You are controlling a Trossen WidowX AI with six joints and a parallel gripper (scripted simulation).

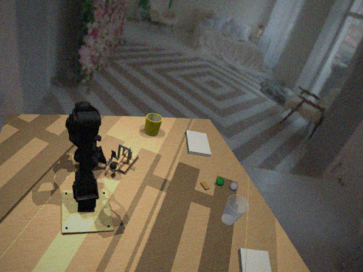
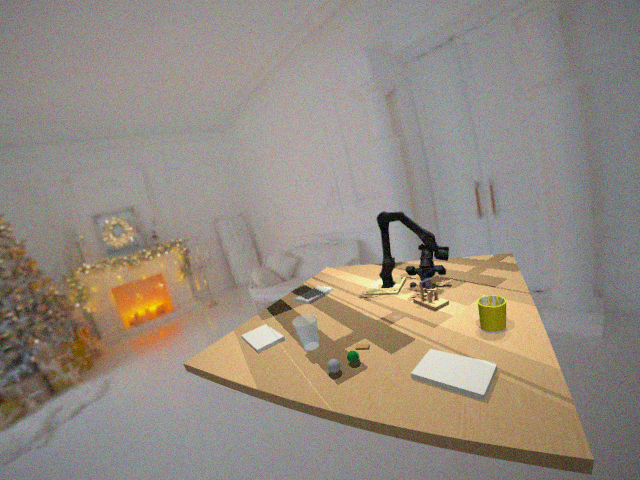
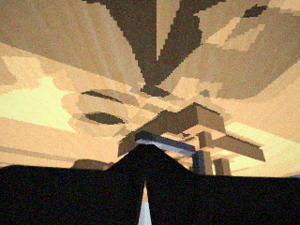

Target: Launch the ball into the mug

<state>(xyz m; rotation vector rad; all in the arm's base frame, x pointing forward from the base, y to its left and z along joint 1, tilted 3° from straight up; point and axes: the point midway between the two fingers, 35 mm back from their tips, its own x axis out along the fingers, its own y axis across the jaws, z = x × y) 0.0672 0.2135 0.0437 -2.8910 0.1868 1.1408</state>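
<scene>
Right now the dark ball is 40 mm to the right of my gripper tip, 30 mm ahead of it and 20 mm above it. From my gripper tip the other things lie so: wooden catapult (60 mm ahead, 20 mm to the left, 10 mm above); then small brown block (460 mm ahead, 130 mm to the right, 40 mm below); then yellow mug (290 mm to the left, 280 mm ahead, 10 mm below).
</scene>
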